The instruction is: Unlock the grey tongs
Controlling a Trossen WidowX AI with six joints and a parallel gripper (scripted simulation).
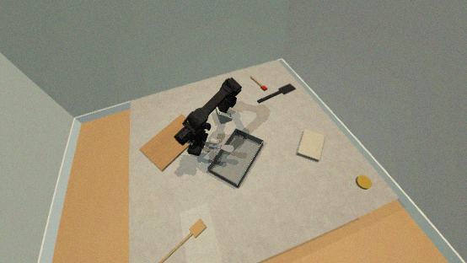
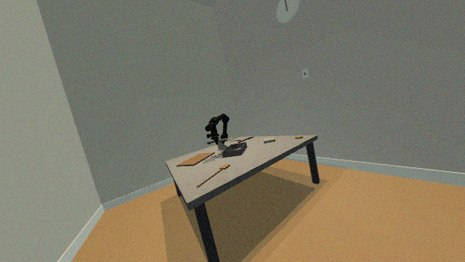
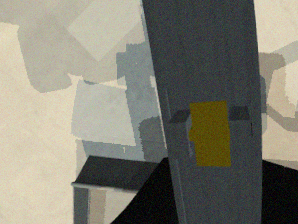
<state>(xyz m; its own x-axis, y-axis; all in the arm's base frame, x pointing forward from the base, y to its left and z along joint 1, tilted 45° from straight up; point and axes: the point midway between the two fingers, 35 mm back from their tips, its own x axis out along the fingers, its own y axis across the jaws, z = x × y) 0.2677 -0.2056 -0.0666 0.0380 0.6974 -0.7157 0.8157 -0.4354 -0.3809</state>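
Now: gripper tip 20 mm past the yellow lock piece, 20 mm to the left of it and 40 mm below it. Round my gripper tip: wooden board 210 mm behind, 170 mm to the right, 110 mm below; then pale block 170 mm ahead, 590 mm to the left, 110 mm below; then roasting tin 80 mm ahead, 160 mm to the left, 90 mm below.
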